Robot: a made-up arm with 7 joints. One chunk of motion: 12 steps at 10 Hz.
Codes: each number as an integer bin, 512 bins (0 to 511) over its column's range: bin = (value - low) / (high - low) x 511, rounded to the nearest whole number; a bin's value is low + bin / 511 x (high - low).
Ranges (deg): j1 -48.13..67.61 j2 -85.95..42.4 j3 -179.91..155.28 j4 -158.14..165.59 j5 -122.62..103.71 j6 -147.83..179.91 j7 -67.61..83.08
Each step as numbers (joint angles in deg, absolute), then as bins.
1 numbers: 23.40 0.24 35.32 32.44 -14.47 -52.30 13.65
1 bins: 316 343 328 301 244 149 276
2 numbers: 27.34 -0.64 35.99 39.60 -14.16 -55.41 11.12
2 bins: 333 340 329 312 245 144 267
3 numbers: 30.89 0.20 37.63 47.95 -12.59 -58.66 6.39
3 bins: 349 343 332 325 248 139 251
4 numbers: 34.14 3.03 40.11 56.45 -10.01 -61.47 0.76
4 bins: 363 354 335 339 254 135 232
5 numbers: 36.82 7.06 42.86 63.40 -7.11 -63.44 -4.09
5 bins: 375 370 340 350 261 132 215
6 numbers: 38.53 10.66 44.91 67.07 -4.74 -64.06 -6.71
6 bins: 383 385 343 355 266 131 207
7 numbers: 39.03 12.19 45.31 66.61 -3.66 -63.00 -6.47
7 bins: 385 391 343 355 269 132 207
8 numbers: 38.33 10.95 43.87 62.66 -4.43 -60.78 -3.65
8 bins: 382 386 341 349 267 136 217
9 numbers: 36.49 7.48 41.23 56.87 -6.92 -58.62 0.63
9 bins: 374 372 337 339 261 139 231
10 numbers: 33.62 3.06 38.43 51.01 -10.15 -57.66 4.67
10 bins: 361 354 333 330 254 141 245
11 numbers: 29.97 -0.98 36.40 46.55 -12.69 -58.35 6.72
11 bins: 345 338 330 323 248 140 252
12 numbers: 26.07 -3.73 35.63 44.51 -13.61 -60.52 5.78
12 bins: 328 327 329 320 246 136 249
